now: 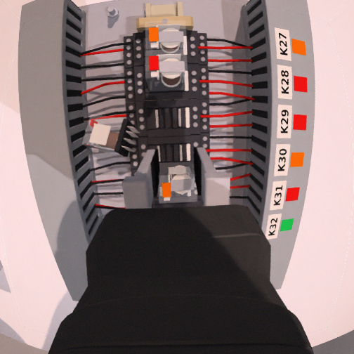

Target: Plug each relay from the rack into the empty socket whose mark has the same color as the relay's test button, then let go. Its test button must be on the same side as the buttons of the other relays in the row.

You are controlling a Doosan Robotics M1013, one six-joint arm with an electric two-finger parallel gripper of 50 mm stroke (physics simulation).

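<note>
My gripper (176,162) is shut on a clear relay (179,184) with an orange test button on its left side. The held relay is over the lower part of the socket row, and its underside is hidden. Two relays stand in the row's upper sockets: one with an orange button (169,40) beside mark K27 and one with a red button (169,72) beside K28, both buttons on the left. Empty sockets show beside K29 (172,118) and, just above the held relay, near K30 (174,152). The sockets below are hidden by the gripper.
A loose relay (102,136) with a red button lies tilted left of the row, its pins toward the sockets. Slotted wire ducts run along both sides; the right duct (295,105) carries marks K27 to K32. A beige end clamp (165,21) sits at the top, a screw (112,12) at upper left.
</note>
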